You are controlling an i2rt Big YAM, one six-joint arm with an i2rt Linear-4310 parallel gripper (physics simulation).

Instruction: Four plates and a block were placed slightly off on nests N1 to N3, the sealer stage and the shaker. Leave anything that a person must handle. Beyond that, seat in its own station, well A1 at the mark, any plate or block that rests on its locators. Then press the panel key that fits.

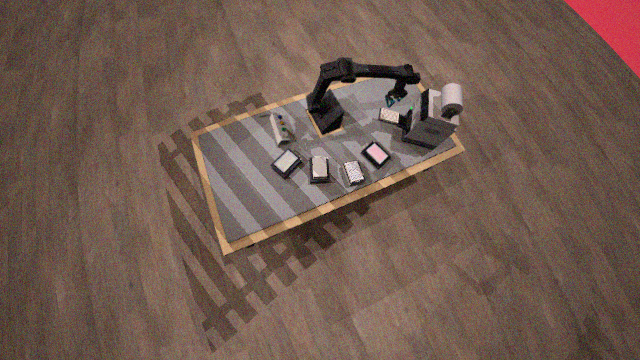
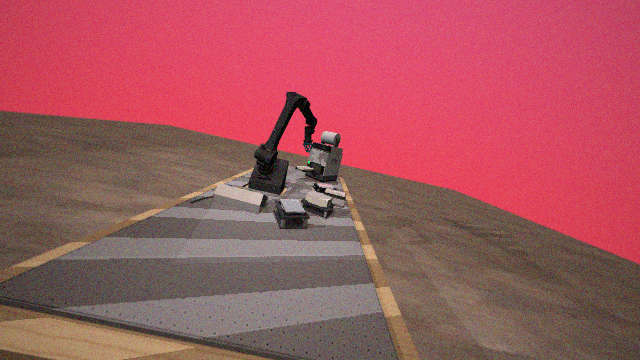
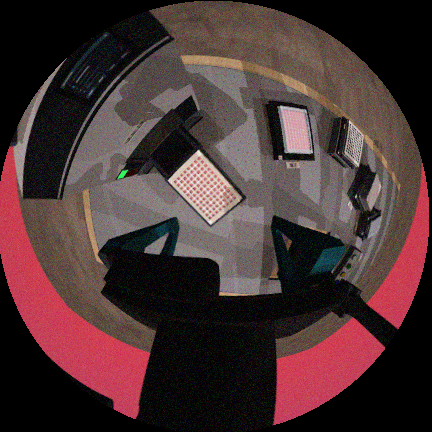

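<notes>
My gripper (image 1: 393,100) (image 2: 307,146) (image 3: 224,221) is open and empty, above the table near the sealer stage (image 3: 175,149). A pale plate with reddish wells (image 1: 389,115) (image 2: 304,168) (image 3: 205,187) lies on that stage; its seating is unclear. A pink plate (image 1: 376,154) (image 3: 296,130) lies in a black station (image 3: 275,134). A white block or plate with dark wells (image 1: 354,172) (image 3: 354,143) sits on a dark base. A beige-topped plate (image 1: 320,167) (image 2: 318,200) (image 3: 373,194) and a pale plate (image 1: 287,162) (image 2: 291,206) rest on dark stations. Small tilts cannot be judged.
The sealer (image 1: 431,131) (image 2: 326,161), with a white roll (image 1: 452,94) (image 2: 330,137) on top, stands beside the stage and shows a green light (image 3: 122,174). The key panel (image 1: 277,131) (image 2: 239,197) lies across the arm's base (image 1: 327,114) (image 2: 269,176) from the sealer.
</notes>
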